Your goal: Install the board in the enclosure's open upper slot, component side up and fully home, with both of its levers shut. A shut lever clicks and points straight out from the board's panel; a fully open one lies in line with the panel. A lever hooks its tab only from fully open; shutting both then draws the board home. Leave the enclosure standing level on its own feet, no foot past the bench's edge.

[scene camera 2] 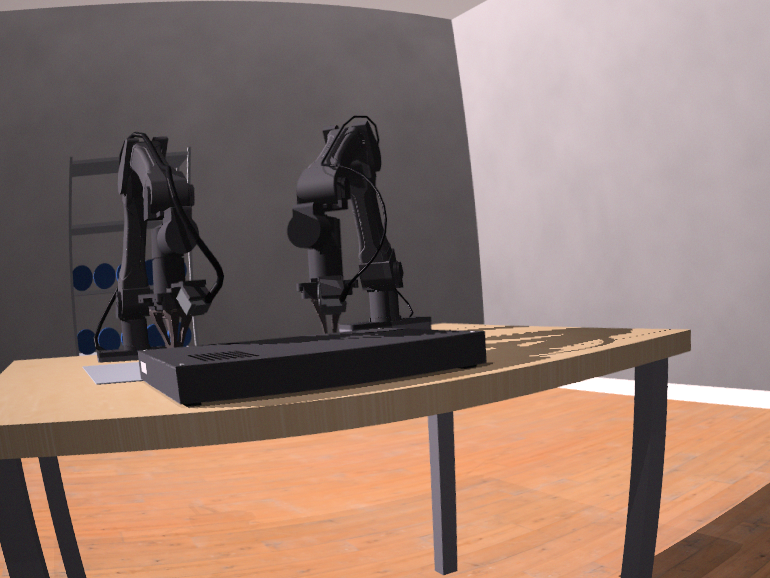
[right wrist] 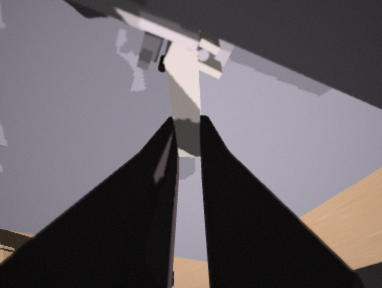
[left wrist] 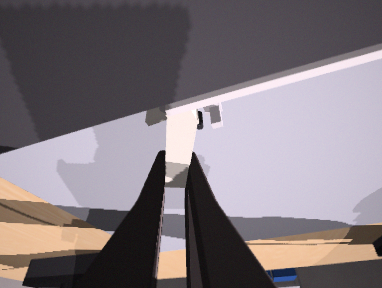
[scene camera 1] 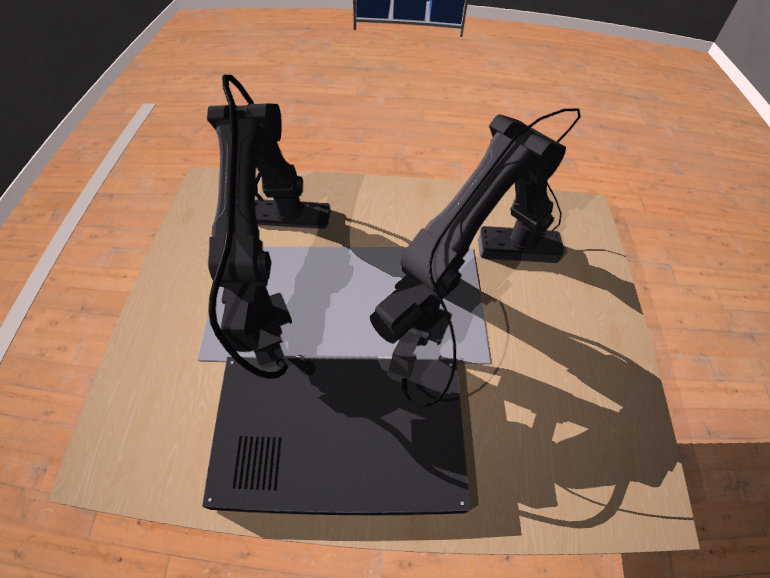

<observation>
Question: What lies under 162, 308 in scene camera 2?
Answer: My right gripper.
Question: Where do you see a white lever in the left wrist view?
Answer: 182, 120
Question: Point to a grey mat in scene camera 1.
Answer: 330, 292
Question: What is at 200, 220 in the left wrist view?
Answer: My left gripper.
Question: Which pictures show the black enclosure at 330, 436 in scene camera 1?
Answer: Scene camera 2, the right wrist view, the left wrist view and scene camera 1: all of them.
</observation>
